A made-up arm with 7 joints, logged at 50 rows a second.
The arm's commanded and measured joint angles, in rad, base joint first. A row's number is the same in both.
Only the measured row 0 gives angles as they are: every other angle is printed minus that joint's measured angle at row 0.
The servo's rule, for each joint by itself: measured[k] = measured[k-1] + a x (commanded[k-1-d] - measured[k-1]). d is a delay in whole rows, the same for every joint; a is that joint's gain. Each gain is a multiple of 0.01, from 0.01 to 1. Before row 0 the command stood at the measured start. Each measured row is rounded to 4 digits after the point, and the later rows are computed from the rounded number. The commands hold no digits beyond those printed.
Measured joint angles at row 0: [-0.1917 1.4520 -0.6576 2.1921 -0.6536 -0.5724 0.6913]
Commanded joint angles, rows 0 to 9: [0.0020 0.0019 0.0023 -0.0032 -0.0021 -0.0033 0.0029]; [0.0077 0.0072 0.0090 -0.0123 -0.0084 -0.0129 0.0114]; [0.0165 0.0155 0.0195 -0.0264 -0.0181 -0.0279 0.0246]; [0.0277 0.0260 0.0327 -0.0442 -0.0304 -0.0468 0.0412]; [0.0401 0.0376 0.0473 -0.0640 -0.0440 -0.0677 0.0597]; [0.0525 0.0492 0.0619 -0.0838 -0.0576 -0.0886 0.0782]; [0.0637 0.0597 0.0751 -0.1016 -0.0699 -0.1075 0.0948]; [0.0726 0.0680 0.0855 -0.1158 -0.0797 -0.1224 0.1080]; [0.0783 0.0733 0.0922 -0.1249 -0.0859 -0.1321 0.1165]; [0.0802 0.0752 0.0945 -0.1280 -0.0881 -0.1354 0.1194]
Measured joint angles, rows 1 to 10: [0.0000 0.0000 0.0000 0.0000 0.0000 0.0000 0.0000]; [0.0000 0.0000 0.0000 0.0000 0.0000 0.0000 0.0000]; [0.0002 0.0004 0.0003 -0.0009 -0.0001 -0.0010 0.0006]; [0.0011 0.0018 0.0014 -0.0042 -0.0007 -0.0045 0.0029]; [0.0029 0.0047 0.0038 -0.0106 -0.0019 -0.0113 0.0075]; [0.0059 0.0092 0.0076 -0.0203 -0.0039 -0.0216 0.0146]; [0.0100 0.0152 0.0128 -0.0330 -0.0067 -0.0350 0.0241]; [0.0151 0.0223 0.0192 -0.0477 -0.0103 -0.0505 0.0355]; [0.0209 0.0302 0.0265 -0.0633 -0.0145 -0.0670 0.0480]; [0.0271 0.0381 0.0342 -0.0785 -0.0191 -0.0831 0.0606]
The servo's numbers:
d 2
a 0.12 0.21 0.13 0.29 0.07 0.29 0.21

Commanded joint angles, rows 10 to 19: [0.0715 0.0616 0.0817 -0.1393 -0.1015 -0.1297 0.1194]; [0.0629 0.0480 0.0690 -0.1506 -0.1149 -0.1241 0.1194]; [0.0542 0.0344 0.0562 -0.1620 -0.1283 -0.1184 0.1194]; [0.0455 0.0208 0.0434 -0.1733 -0.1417 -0.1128 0.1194]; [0.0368 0.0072 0.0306 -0.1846 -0.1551 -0.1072 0.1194]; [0.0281 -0.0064 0.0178 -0.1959 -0.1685 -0.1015 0.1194]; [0.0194 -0.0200 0.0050 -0.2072 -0.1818 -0.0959 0.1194]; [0.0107 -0.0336 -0.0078 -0.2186 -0.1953 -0.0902 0.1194]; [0.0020 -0.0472 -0.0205 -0.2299 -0.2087 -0.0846 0.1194]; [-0.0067 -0.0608 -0.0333 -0.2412 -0.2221 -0.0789 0.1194]
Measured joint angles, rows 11 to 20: [0.0332 0.0455 0.0417 -0.0920 -0.0238 -0.0973 0.0723]; [0.0388 0.0517 0.0486 -0.1024 -0.0283 -0.1083 0.0822]; [0.0427 0.0538 0.0529 -0.1131 -0.0334 -0.1145 0.0900]; [0.0451 0.0526 0.0550 -0.1240 -0.0391 -0.1173 0.0962]; [0.0462 0.0488 0.0552 -0.1350 -0.0453 -0.1176 0.1011]; [0.0461 0.0429 0.0537 -0.1461 -0.0520 -0.1162 0.1049]; [0.0450 0.0354 0.0507 -0.1573 -0.0592 -0.1136 0.1079]; [0.0430 0.0266 0.0464 -0.1685 -0.0669 -0.1101 0.1103]; [0.0402 0.0168 0.0410 -0.1797 -0.0749 -0.1060 0.1122]; [0.0367 0.0062 0.0347 -0.1910 -0.0833 -0.1014 0.1137]
